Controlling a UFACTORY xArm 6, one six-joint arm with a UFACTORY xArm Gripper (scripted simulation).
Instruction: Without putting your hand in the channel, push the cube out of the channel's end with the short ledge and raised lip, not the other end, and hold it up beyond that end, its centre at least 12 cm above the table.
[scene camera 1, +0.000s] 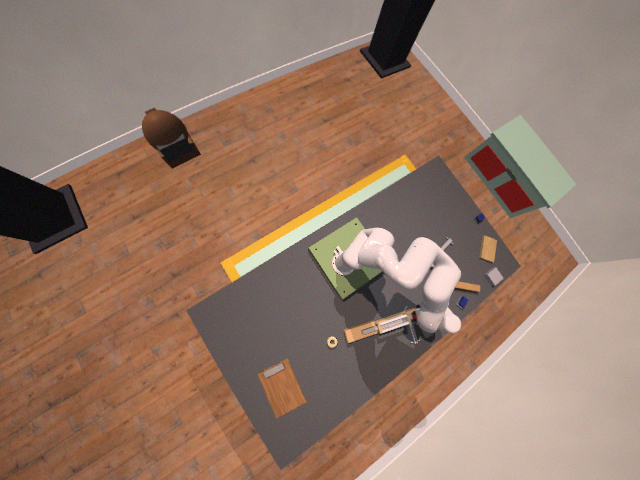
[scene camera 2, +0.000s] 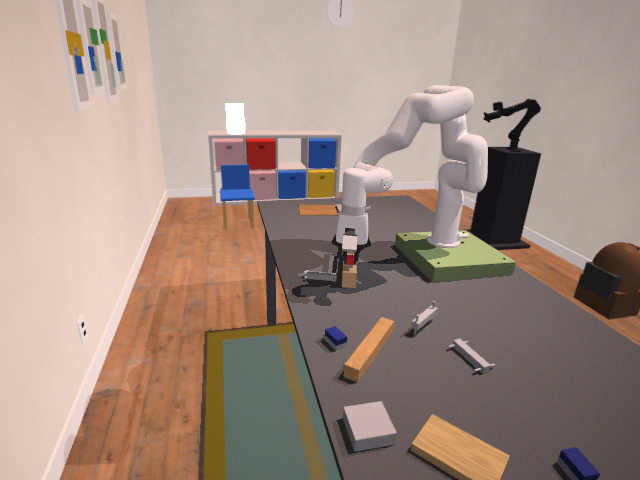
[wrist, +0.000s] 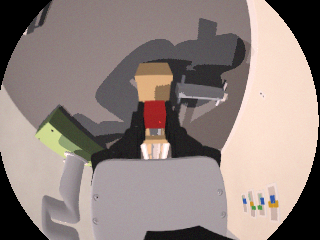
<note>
The pictures show: the gripper and a clipboard.
The gripper also shows in the wrist view.
</note>
